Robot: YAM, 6 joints.
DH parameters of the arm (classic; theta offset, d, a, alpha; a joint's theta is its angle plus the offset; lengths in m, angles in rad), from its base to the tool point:
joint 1: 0 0.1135 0.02 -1.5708
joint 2: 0 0 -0.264 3.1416
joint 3: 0.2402 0 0.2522 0
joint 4: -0.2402 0 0.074 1.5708
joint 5: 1.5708 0 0 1.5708
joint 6: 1.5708 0.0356 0 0
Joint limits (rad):
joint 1: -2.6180..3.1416
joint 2: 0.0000..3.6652
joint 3: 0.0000..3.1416
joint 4: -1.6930..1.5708
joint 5: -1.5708..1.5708
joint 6: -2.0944..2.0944
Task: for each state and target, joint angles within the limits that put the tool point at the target. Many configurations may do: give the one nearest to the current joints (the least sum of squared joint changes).
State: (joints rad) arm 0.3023 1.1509 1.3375 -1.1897 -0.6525 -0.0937
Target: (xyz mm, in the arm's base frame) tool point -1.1 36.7 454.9
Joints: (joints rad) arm 0.6668 0.6744 1.4889 -1.2879 -0.9777 -0.0937
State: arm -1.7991 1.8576 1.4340 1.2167 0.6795 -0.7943
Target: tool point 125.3 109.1 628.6
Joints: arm -2.5341 0.8858 1.9648 1.3757 0.5320 -0.7943
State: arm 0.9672 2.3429 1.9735 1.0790 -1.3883 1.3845
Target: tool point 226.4 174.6 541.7
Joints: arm 0.5323 1.6418 1.7646 1.3264 -1.5183 1.3845
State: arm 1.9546 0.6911 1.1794 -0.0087 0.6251 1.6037
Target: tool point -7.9 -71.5 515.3
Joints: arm 1.2987 0.3159 1.2567 -0.0076 0.3320 1.6037
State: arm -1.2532 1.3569 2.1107 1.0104 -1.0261 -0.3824
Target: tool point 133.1 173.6 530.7
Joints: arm -2.0689 0.4672 1.5399 1.3694 -1.2696 -0.3824
